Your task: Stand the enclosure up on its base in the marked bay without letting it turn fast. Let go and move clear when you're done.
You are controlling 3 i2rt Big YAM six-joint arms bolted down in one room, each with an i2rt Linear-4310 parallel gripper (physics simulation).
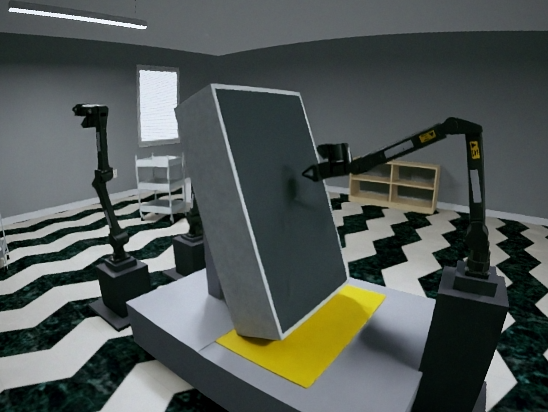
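Note:
The enclosure (pixel 280 210), a tall grey box with a dark front face and pale rim, is tilted, its top leaning to the left. Its lower end is at the yellow marked bay (pixel 320 360), with a dark shadow under the near bottom edge. The gripper of the right-hand arm (pixel 306 174) looks shut and empty, its tip in front of the dark face; contact cannot be told. The gripper of the left-hand arm (pixel 75 109) is raised, well apart from the enclosure; its fingers are too small to judge. The third arm is mostly hidden behind the enclosure, its gripper out of sight.
The bay lies on a low grey platform (pixel 165 305). A grey upright block (pixel 214 280) stands behind the enclosure. Dark pedestals (pixel 122 290) (pixel 189 255) (pixel 465 340) carry the arms. A white cart (pixel 155 187) and a wooden shelf (pixel 435 190) stand at the back.

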